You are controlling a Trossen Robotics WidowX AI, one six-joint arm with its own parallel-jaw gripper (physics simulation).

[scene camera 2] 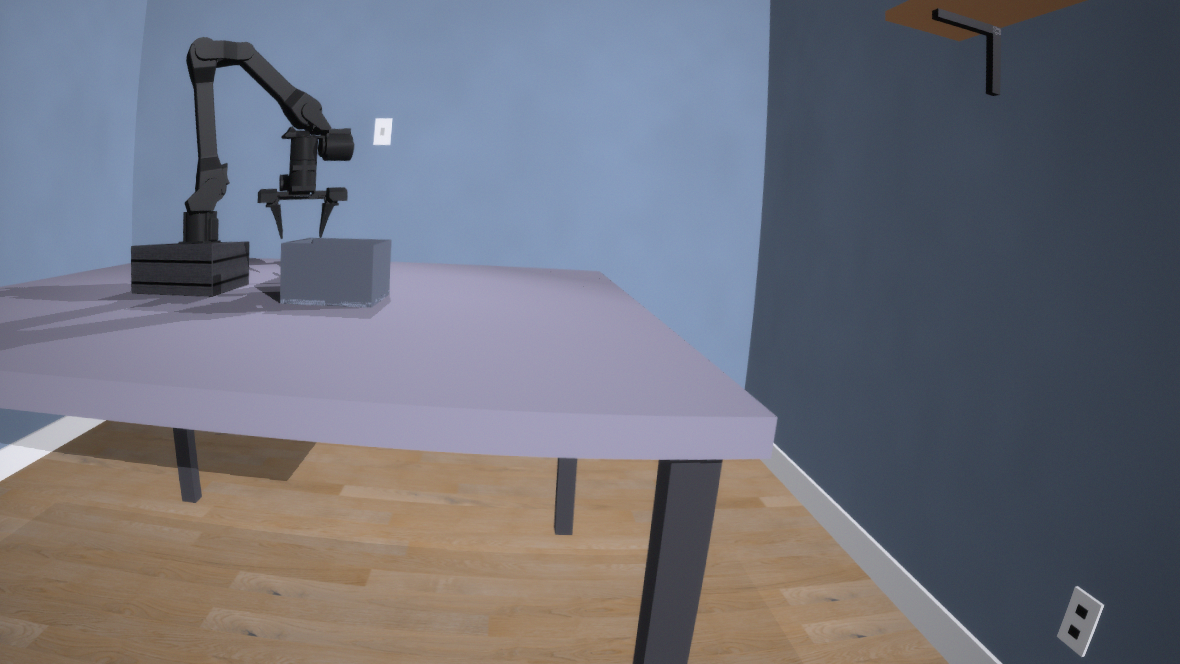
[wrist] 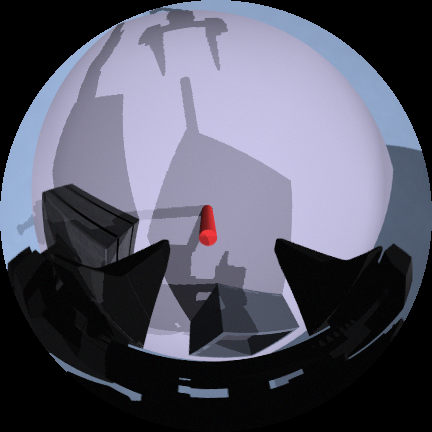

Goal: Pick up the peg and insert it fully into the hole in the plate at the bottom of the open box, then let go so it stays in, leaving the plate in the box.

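Places are measured from the arm's base along level axes (x ahead, y right, z down), in metres.
Pixels of known places: gripper, fingertip midpoint: (scene camera 2: 301,238) (wrist: 223,245); arm's base, origin of the base link: (scene camera 2: 199,243).
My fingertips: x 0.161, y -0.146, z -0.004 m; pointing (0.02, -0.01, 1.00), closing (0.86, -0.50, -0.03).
Observation:
For each thing: its top centre in the pictures, then the offset to it from my fingertips. Level surfaces: height alone.
- red peg, middle of its top: (wrist: 207,237) dx -0.011, dy +0.004, dz +0.010 m
- grey open box, middle of its top: (scene camera 2: 338,241) (wrist: 242,348) dx +0.158, dy +0.178, dz -0.008 m
- pale table, its level: dz +0.090 m
The red peg (wrist: 208,225) stands upright on the table, with its round top end towards the wrist camera. It does not show in scene camera 2. My gripper (scene camera 2: 302,236) (wrist: 223,245) is open and empty, pointing down. In the wrist view the peg's top appears between the fingertips, a little nearer the left one, with the fingers apart from it. The grey open box (scene camera 2: 334,274) (wrist: 260,311) stands on the table; in scene camera 2 the fingertips are at about the height of its rim. The plate and its hole are hidden by the box walls.
The arm's dark block-shaped base (scene camera 2: 189,268) (wrist: 82,215) stands left of the box in scene camera 2 and at the left in the wrist view. The pale table (scene camera 2: 495,355) (wrist: 310,115) carries several arm and box shadows. A wall shelf (scene camera 2: 961,18) is far right.

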